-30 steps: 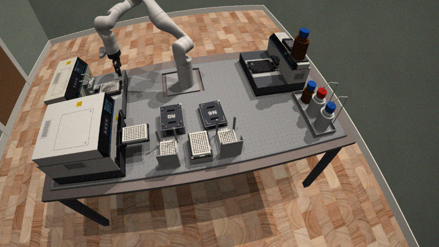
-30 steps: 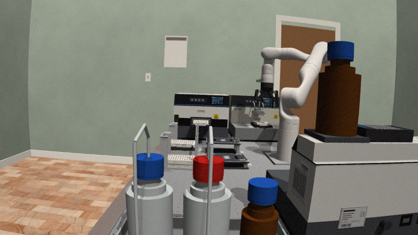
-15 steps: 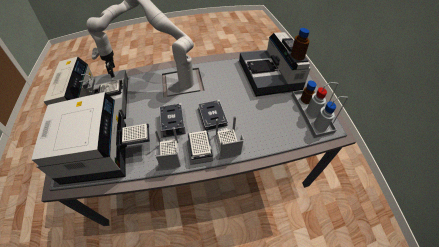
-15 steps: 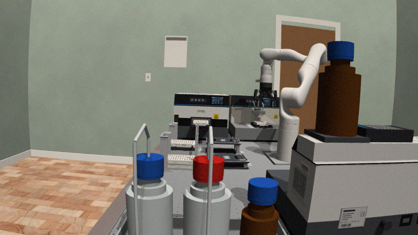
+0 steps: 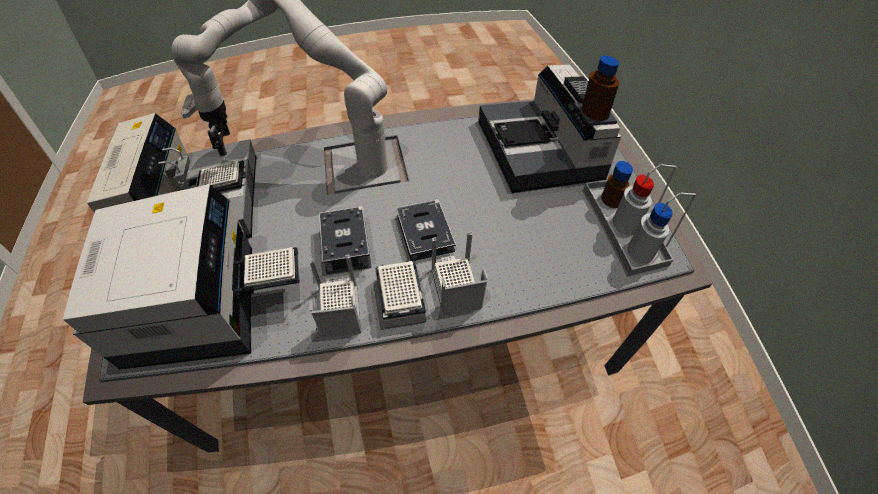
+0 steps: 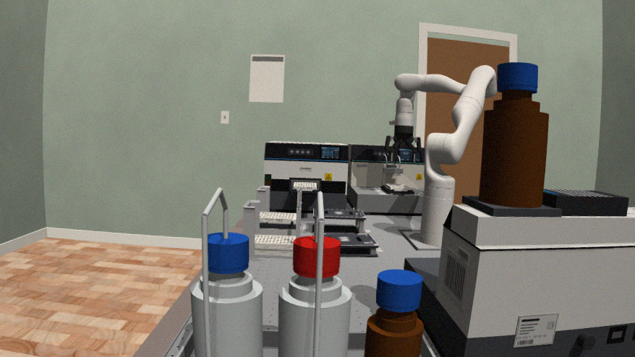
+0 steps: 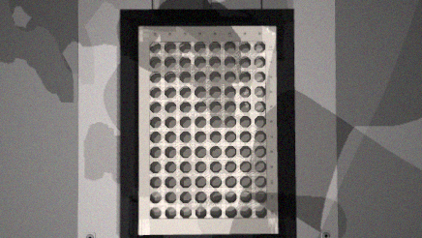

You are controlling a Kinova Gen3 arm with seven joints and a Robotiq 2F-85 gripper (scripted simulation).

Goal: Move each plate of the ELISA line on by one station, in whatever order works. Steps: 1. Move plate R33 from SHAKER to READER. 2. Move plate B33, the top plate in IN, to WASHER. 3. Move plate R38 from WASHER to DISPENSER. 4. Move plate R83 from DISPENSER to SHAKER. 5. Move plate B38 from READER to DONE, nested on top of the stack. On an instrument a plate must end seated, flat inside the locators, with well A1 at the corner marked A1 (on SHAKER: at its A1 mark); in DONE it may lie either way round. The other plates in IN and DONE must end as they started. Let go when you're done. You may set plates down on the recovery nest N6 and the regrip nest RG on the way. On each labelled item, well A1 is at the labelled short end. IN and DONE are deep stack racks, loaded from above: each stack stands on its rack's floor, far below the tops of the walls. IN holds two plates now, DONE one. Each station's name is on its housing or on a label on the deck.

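Right now the washer nest is 13 cm below my hand and 6 cm to the right of it. Also, from my hand: washer head: 16 cm to the right, 5 cm below, 1 cm ahead; dark reader tray: 38 cm ahead, 14 cm to the left, 11 cm below; reader housing: 39 cm ahead, 15 cm to the right, 2 cm above.
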